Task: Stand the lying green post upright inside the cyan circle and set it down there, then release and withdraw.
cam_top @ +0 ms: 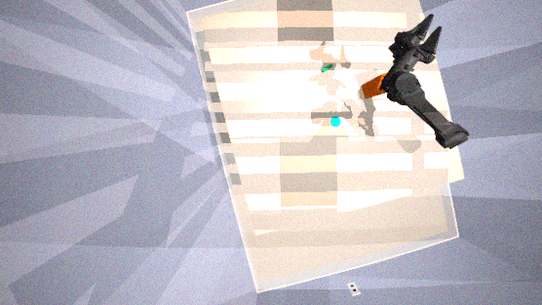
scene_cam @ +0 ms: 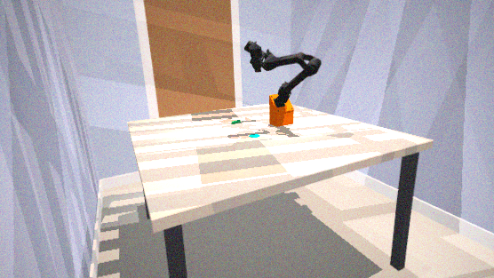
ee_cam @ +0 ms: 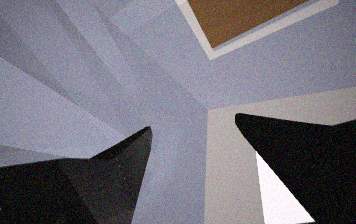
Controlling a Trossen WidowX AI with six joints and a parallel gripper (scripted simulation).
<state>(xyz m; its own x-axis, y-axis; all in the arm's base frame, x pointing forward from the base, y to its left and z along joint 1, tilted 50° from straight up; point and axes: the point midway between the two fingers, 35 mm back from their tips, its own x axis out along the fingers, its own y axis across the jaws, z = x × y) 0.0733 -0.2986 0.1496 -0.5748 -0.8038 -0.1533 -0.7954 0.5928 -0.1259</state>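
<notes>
My gripper tip is 470 mm above the green post, 160 mm short of it and 90 mm to the left of it. From my gripper tip the other things lie so: cyan circle 480 mm below, 220 mm to the left, 190 mm ahead.
</notes>
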